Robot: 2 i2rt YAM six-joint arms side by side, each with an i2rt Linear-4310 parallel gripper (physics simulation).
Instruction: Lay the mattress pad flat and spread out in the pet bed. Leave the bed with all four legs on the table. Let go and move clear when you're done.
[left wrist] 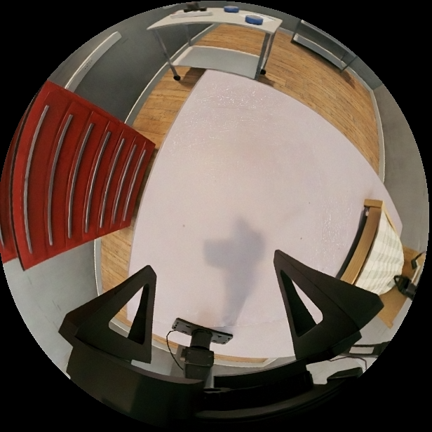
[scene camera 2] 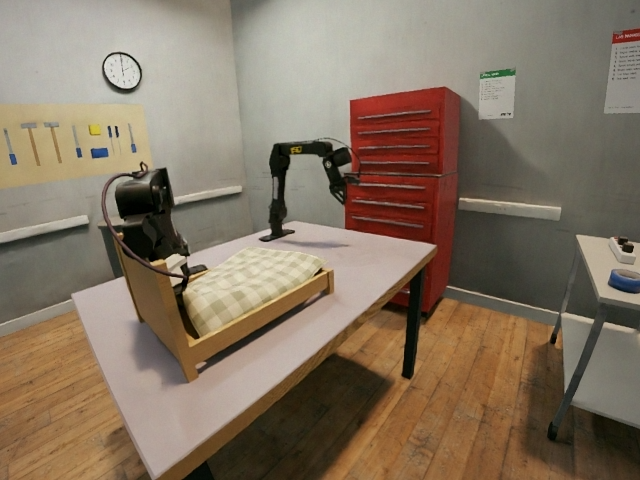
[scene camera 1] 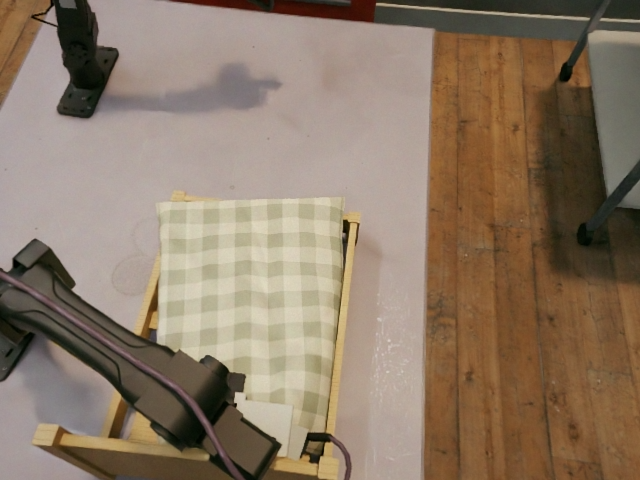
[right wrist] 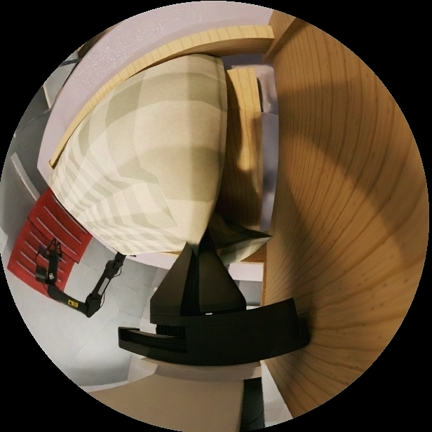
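A green-and-white checked mattress pad [scene camera 1: 253,289] [scene camera 2: 248,284] [left wrist: 385,260] [right wrist: 165,140] covers most of the wooden pet bed [scene camera 1: 129,454] [scene camera 2: 162,320] [left wrist: 367,240] [right wrist: 350,200]. It lies over the foot end rail, with one corner jutting past the left rail in scene camera 1. A strip of bed base is bare beside the headboard. The bed stands upright; its visible legs are on the table. My right gripper [scene camera 2: 183,280] [right wrist: 201,224] is shut on the pad's headboard-end edge, which bunches there. Its fingertips are hidden in scene camera 1. My left gripper [scene camera 2: 341,195] [left wrist: 210,266] is open and empty, high away from the bed.
The headboard rises close beside my right gripper. A red drawer cabinet [scene camera 2: 395,149] [left wrist: 75,175] stands behind the table [scene camera 1: 392,155] [scene camera 2: 113,382] [left wrist: 240,150], near my left arm. A white cart [scene camera 2: 594,330] [left wrist: 215,57] with blue tape [scene camera 2: 622,280] stands off the table.
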